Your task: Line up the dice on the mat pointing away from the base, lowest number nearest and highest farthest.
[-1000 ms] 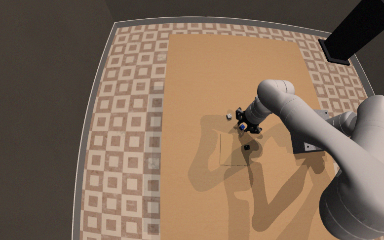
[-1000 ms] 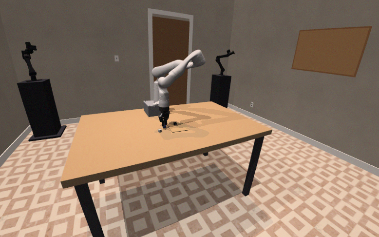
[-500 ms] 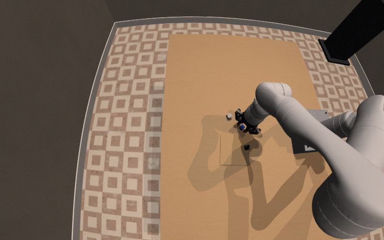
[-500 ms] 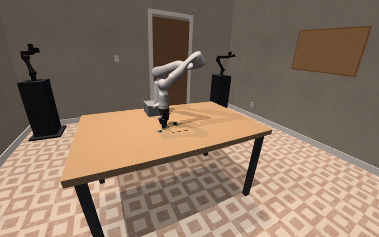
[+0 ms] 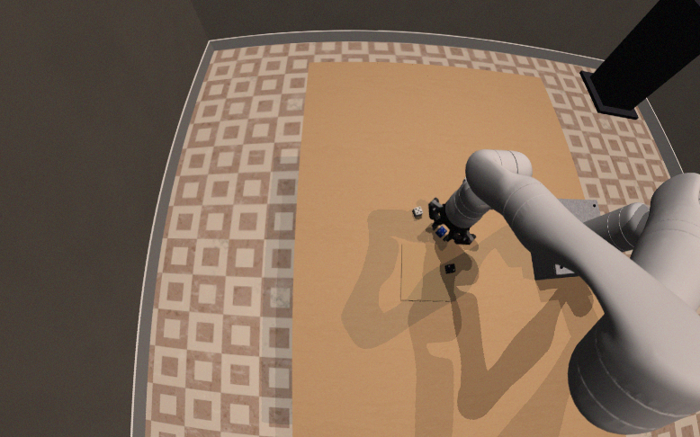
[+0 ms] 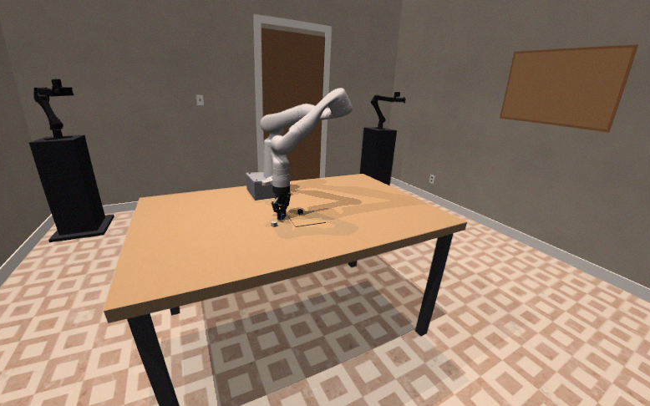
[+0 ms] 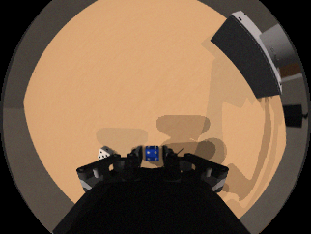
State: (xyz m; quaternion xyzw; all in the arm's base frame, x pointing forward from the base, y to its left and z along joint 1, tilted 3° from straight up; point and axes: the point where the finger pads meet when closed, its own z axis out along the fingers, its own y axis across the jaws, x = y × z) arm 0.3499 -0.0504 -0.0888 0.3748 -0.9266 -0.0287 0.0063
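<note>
Now: hand 1 cm above the blue die. Round my hand: mat: 10 cm to the left, 4 cm ahead, 2 cm below; then black die: 10 cm to the left, 2 cm behind, 1 cm below; then white die: 6 cm ahead, 5 cm to the right, 1 cm below.
</note>
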